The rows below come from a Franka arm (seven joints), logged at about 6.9 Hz.
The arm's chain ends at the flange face. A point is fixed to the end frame.
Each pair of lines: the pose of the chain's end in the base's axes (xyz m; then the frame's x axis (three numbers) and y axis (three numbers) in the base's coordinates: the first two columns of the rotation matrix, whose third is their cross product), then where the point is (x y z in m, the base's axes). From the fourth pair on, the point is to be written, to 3 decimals.
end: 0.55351 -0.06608 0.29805 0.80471 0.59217 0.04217 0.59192 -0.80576 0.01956
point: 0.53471 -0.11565 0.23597
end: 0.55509 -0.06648 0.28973 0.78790 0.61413 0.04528 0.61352 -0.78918 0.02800
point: 0.53813 -0.11684 0.22776
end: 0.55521 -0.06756 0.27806 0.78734 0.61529 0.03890 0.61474 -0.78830 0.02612
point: 0.53793 -0.11809 0.21632
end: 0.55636 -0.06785 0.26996 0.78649 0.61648 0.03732 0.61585 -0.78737 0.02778
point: 0.539 -0.119 0.208
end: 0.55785 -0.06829 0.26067 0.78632 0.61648 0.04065 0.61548 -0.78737 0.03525
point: 0.541 -0.119 0.199
